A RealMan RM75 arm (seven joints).
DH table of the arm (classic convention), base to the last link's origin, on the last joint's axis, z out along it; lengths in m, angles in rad. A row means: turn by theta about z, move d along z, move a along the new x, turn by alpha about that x. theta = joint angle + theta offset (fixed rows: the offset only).
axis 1: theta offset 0  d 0.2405  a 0  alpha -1.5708
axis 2: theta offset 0  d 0  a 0  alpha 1.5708
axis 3: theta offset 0  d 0.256  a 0  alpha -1.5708
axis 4: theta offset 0  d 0  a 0  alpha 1.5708
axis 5: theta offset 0  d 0.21  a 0  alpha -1.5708
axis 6: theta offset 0  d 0  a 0  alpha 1.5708
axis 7: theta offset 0  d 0.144  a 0  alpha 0
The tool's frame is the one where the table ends.
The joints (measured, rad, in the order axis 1, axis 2, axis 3, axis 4, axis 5, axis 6, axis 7), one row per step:
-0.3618 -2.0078 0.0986 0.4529 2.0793 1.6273 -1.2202
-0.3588 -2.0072 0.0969 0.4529 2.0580 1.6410 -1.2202
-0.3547 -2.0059 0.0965 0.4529 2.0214 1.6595 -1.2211
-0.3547 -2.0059 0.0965 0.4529 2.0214 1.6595 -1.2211
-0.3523 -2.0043 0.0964 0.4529 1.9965 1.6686 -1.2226
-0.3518 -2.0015 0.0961 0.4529 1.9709 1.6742 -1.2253
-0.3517 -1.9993 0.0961 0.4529 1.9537 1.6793 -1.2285
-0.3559 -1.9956 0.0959 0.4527 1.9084 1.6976 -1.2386
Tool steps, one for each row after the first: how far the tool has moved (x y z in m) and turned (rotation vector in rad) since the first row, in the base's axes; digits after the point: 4 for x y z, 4 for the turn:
0.0015 -0.0003 0.0030 0.0181 -0.0152 -0.0080
0.0036 -0.0004 0.0082 0.0483 -0.0379 -0.0195
0.0036 -0.0004 0.0082 0.0483 -0.0379 -0.0195
0.0046 -0.0001 0.0120 0.0694 -0.0513 -0.0247
0.0054 0.0011 0.0165 0.0921 -0.0630 -0.0284
0.0062 0.0019 0.0196 0.1064 -0.0721 -0.0317
0.0103 0.0048 0.0271 0.1415 -0.1017 -0.0487

